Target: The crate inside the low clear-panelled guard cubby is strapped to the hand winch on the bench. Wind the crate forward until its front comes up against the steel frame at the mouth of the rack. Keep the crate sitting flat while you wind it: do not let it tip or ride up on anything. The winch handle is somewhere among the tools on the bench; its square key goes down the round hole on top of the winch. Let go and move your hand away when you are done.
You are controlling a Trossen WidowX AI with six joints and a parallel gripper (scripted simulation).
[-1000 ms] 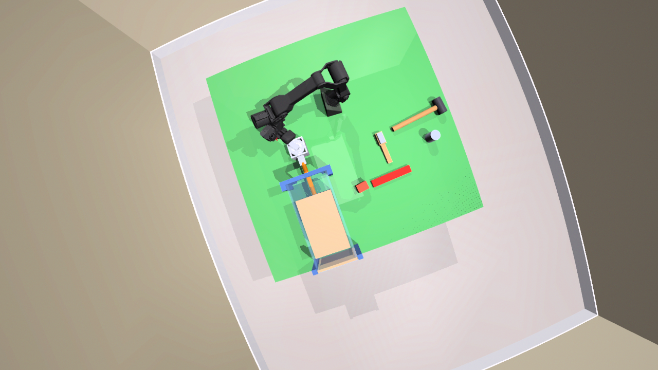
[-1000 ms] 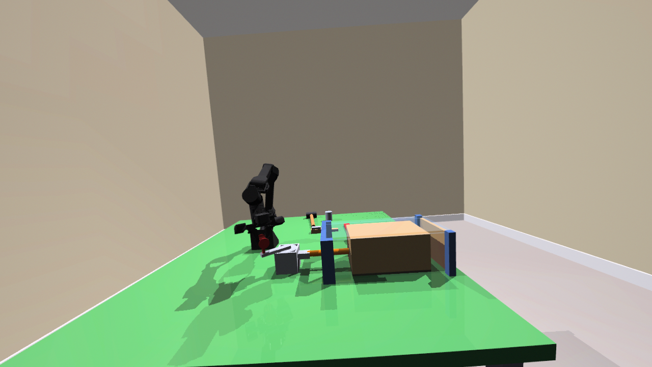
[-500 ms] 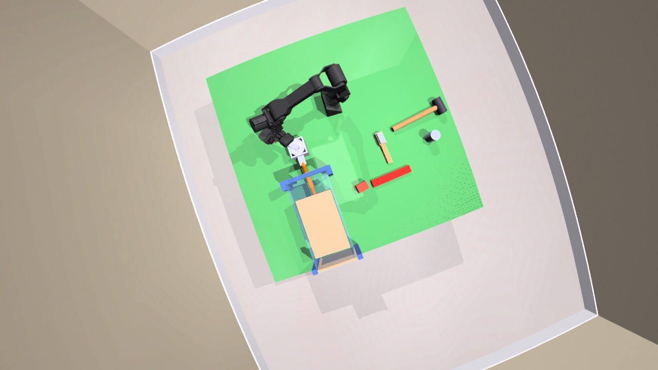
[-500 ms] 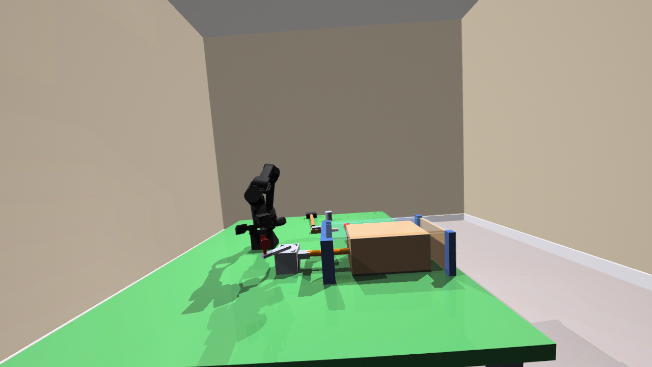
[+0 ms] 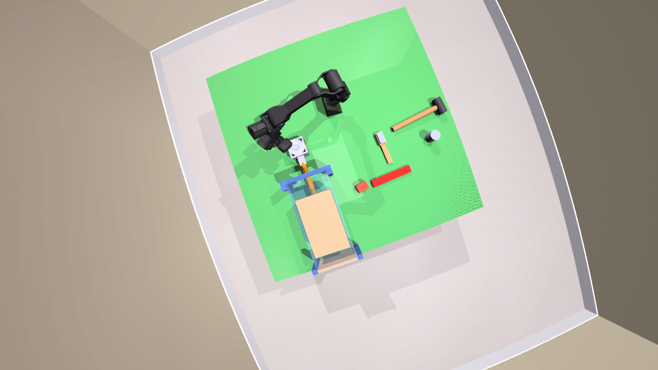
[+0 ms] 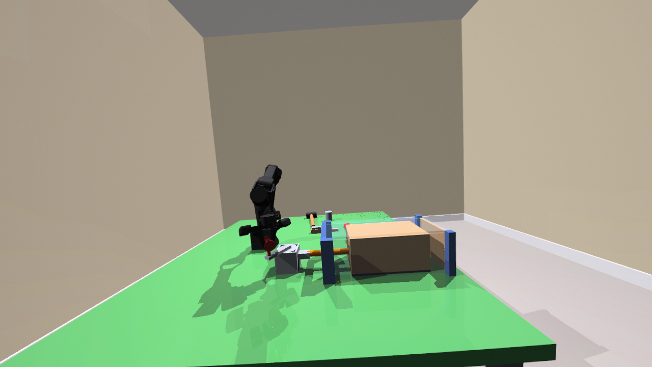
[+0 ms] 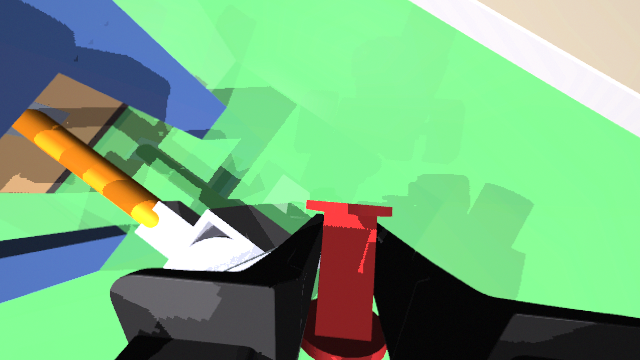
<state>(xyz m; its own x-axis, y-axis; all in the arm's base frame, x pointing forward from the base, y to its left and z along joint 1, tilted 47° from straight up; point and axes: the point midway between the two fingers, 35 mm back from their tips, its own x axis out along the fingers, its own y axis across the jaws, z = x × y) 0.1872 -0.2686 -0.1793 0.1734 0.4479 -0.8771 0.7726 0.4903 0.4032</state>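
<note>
My gripper tip is now 50 mm to the right of the winch handle and 30 mm above it. Round my gripper tip: blue steel frame (180 mm ahead, 130 mm to the left, 30 mm below); then winch (100 mm to the left, 100 mm below, 10 mm ahead); then red knob (10 mm to the left, 10 mm behind).
</note>
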